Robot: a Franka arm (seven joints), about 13 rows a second.
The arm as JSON. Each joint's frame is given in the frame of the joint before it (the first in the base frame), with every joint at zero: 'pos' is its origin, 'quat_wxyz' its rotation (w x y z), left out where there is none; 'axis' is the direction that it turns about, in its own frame. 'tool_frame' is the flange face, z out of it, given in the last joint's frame.
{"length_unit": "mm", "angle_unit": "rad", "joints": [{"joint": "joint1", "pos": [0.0, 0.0, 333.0], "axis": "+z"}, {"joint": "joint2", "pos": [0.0, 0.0, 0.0], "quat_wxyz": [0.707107, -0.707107, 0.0, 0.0], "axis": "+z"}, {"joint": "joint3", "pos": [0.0, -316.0, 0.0], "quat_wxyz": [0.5, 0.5, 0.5, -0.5], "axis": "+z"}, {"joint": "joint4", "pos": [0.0, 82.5, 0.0], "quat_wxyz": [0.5, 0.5, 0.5, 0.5], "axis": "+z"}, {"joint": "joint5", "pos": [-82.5, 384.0, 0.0], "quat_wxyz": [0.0, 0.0, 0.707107, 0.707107], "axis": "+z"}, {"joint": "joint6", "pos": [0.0, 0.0, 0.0], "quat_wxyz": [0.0, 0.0, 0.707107, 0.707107], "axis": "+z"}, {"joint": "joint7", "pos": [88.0, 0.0, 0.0], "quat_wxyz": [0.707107, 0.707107, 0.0, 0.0], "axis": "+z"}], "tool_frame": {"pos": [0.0, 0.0, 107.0]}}
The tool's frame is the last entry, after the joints.
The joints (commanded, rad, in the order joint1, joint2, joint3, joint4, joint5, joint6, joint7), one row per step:
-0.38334, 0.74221, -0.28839, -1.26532, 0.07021, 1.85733, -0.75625
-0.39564, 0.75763, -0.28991, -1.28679, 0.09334, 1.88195, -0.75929
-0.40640, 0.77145, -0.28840, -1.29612, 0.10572, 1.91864, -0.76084
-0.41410, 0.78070, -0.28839, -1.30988, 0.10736, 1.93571, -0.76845
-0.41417, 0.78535, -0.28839, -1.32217, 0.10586, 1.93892, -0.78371
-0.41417, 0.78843, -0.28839, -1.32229, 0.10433, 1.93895, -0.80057
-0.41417, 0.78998, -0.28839, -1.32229, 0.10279, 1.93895, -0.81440
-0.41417, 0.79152, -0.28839, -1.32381, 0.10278, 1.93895, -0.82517
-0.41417, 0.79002, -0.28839, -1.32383, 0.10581, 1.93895, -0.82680
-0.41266, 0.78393, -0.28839, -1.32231, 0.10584, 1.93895, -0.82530
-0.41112, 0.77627, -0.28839, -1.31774, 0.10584, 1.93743, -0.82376
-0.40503, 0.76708, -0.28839, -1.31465, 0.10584, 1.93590, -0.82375
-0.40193, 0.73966, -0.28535, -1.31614, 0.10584, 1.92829, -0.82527
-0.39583, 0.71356, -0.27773, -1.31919, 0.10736, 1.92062, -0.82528
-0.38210, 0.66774, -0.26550, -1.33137, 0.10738, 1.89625, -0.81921
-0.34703, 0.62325, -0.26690, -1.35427, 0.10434, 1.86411, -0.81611
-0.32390, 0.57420, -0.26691, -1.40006, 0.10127, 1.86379, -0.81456
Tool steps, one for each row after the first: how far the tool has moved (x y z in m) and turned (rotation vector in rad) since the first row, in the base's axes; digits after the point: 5 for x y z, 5 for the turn. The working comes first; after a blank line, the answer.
Tool pose at each row, in the base's axes (x y z in m, rotation vector in rad; the steps are taken from these numbers as rounded here):
0.60356, -0.40846, 0.31815, 3.10362, 0.18803, -0.27767
0.59649, -0.41560, 0.29931, -3.12457, -0.15876, 0.27623
0.59396, -0.42232, 0.28776, 3.12742, 0.14067, -0.25086
0.58875, -0.42695, 0.27634, -3.12516, -0.13809, 0.25866
0.58574, -0.42640, 0.26789, -3.11461, -0.15995, 0.27686
0.58547, -0.42640, 0.26567, -3.11063, -0.18721, 0.28241
0.58531, -0.42644, 0.26459, -3.10791, -0.20974, 0.28584
0.58483, -0.42630, 0.26284, -3.10376, -0.22599, 0.28939
0.58505, -0.42618, 0.26386, -3.10278, -0.22635, 0.28420
0.58644, -0.42555, 0.26884, -3.10772, -0.22674, 0.27441
0.58848, -0.42501, 0.27616, -3.11457, -0.22776, 0.26071
0.59208, -0.42169, 0.28393, -3.12069, -0.23783, 0.24658
0.59429, -0.41831, 0.30186, 3.12151, 0.24641, -0.21747
0.59845, -0.41067, 0.31767, 3.12196, 0.26201, -0.18846
0.60309, -0.39467, 0.34155, -3.11919, -0.28340, 0.16179
0.60763, -0.37105, 0.35993, -3.10392, -0.32442, 0.16814
0.60550, -0.35489, 0.37285, -3.09774, -0.34919, 0.15798

-0.00707, -0.00714, -0.01884, 0.01902, -0.00104, -0.02116
-0.00960, -0.01386, -0.03039, 0.01720, -0.01749, -0.03240
-0.01481, -0.01849, -0.04181, 0.02041, -0.01222, -0.03434
-0.01782, -0.01794, -0.05026, 0.02879, 0.00052, -0.02096
-0.01809, -0.01794, -0.05248, 0.03205, 0.00456, -0.00371
-0.01825, -0.01798, -0.05356, 0.03415, 0.00710, 0.01061
-0.01873, -0.01784, -0.05531, 0.03758, 0.00986, 0.02086
-0.01851, -0.01772, -0.05429, 0.03922, 0.00671, 0.02105
-0.01712, -0.01709, -0.04931, 0.03558, -0.00005, 0.02150
-0.01508, -0.01655, -0.04199, 0.03049, -0.00946, 0.02243
-0.01148, -0.01323, -0.03422, 0.02595, -0.01902, 0.02913
-0.00927, -0.00985, -0.01629, 0.02261, -0.03776, 0.03517
-0.00511, -0.00221, -0.00048, 0.02445, -0.05609, 0.04524
-0.00047, 0.01379, 0.02340, 0.03502, -0.07226, 0.05838
0.00407, 0.03741, 0.04178, 0.04793, -0.06669, 0.08429
0.00194, 0.05357, 0.05470, 0.05371, -0.07251, 0.10015

